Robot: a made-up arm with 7 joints. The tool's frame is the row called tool. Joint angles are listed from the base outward. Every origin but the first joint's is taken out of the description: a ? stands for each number. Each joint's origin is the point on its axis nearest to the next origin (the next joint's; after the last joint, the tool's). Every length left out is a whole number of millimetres.
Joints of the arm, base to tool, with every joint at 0 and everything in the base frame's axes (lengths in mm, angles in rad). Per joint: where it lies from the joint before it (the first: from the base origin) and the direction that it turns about. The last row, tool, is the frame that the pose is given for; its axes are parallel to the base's.
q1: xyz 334 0 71 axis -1 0 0
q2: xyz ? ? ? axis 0 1 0
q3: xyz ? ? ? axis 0 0 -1
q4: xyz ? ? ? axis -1 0 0
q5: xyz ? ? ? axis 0 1 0
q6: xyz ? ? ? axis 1 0 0
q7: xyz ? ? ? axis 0 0 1
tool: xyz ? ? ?
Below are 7 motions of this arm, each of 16 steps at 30 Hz.
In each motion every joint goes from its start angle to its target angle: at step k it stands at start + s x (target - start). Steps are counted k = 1, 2, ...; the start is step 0. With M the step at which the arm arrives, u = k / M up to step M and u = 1 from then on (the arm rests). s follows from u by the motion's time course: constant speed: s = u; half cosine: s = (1 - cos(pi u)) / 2; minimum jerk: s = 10 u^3 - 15 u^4 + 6 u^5.
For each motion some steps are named. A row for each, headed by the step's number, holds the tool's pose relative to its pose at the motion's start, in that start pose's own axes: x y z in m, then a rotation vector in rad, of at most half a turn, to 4 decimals.
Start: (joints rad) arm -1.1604 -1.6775 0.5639 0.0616 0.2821 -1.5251 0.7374
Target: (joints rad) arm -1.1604 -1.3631 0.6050 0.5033 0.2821 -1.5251 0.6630
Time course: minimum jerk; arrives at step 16
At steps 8, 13, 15, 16:
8: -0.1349 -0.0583 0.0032 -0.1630 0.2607 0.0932
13: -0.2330 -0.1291 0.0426 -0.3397 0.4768 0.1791
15: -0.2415 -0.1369 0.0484 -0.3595 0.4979 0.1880
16: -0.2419 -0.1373 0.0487 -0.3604 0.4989 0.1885

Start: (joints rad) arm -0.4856 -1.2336 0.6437 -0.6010 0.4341 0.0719 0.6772
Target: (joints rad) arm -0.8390 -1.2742 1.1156 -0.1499 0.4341 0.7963 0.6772
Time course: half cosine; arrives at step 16
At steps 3, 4, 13, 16:
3: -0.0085 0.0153 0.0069 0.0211 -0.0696 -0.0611
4: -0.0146 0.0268 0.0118 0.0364 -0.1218 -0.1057
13: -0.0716 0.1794 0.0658 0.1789 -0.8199 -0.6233
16: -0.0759 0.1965 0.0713 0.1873 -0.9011 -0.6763

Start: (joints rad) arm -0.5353 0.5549 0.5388 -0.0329 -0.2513 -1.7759 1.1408
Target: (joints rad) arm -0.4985 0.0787 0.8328 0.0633 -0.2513 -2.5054 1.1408
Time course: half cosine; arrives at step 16
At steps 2, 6, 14, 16:
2: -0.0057 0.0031 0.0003 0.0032 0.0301 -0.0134
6: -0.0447 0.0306 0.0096 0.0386 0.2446 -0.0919
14: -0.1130 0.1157 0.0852 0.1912 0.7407 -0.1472
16: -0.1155 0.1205 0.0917 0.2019 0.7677 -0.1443

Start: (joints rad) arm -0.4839 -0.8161 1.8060 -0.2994 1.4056 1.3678 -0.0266
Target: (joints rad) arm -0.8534 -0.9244 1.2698 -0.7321 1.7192 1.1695 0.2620
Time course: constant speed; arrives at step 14
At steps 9, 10, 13, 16:
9: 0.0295 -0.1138 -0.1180 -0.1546 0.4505 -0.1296
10: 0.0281 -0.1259 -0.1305 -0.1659 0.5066 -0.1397
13: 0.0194 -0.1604 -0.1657 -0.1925 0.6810 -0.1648
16: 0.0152 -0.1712 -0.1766 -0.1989 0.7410 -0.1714

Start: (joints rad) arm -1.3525 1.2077 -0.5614 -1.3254 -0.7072 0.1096 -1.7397
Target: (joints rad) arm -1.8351 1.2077 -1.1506 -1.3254 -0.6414 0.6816 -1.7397
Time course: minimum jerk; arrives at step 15
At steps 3, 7, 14, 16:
3: -0.0079 -0.0013 -0.0476 -0.0696 0.0412 0.0020
7: -0.0795 -0.0843 -0.3338 -0.5273 0.3069 -0.0252
14: -0.2249 -0.3788 -0.5956 -1.2018 0.6523 -0.1953
16: -0.2257 -0.3805 -0.5962 -1.2050 0.6538 -0.1965

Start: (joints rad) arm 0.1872 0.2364 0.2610 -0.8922 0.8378 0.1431 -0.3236
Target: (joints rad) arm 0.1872 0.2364 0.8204 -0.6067 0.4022 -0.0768 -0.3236
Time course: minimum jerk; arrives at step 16
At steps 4, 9, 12, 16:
4: -0.0023 -0.0144 0.0220 0.0150 -0.0952 -0.0347
9: -0.0554 -0.1020 0.1170 0.0670 -0.5430 -0.2582
12: -0.1131 -0.1549 0.1511 0.0803 -0.7664 -0.4161
16: -0.1390 -0.1739 0.1593 0.0825 -0.8440 -0.4806

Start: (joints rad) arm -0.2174 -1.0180 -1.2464 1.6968 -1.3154 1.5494 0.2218
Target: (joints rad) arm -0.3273 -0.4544 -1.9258 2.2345 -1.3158 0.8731 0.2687
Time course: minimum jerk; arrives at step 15
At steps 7, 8, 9, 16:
7: 0.0233 0.0303 -0.0215 -0.3452 0.0103 0.2667
8: 0.0322 0.0355 -0.0224 -0.4706 -0.0003 0.3309
9: 0.0420 0.0389 -0.0205 -0.6018 -0.0146 0.3849
16: 0.0726 0.0424 -0.0006 -0.9920 -0.0632 0.4814

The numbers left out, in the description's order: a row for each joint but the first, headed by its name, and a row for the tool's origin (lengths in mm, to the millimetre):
q2: 0 3 35
q3: -8 0 -271
q4: 4 -58 0
q5: 0 -345 85
q6: 213 0 49
q7: 0 -89 -179
tool: 53 206 0

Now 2 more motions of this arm.
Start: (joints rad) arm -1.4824 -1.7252 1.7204 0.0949 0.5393 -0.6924 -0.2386
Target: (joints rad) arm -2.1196 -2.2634 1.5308 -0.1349 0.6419 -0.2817 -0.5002
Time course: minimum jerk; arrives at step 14
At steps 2, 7, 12, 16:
2: -0.0015 0.0111 -0.0027 0.0290 0.0090 -0.0039
7: -0.0055 0.2253 0.0144 0.6248 0.1761 -0.1068
12: 0.0586 0.3591 0.1405 1.2139 0.2865 -0.2154
16: 0.0634 0.3624 0.1485 1.2421 0.2898 -0.2199

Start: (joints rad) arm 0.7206 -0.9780 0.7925 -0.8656 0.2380 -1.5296 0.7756
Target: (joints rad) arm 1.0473 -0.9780 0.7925 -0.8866 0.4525 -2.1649 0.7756
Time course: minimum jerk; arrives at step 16
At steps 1, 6, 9, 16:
1: -0.0001 -0.0006 -0.0001 -0.0016 0.0009 0.0008
6: -0.0068 -0.0730 -0.0057 -0.2078 0.1066 0.0899
9: -0.0080 -0.1695 0.0060 -0.4805 0.2283 0.1857
16: 0.0022 -0.2782 0.0459 -0.8057 0.3504 0.2718

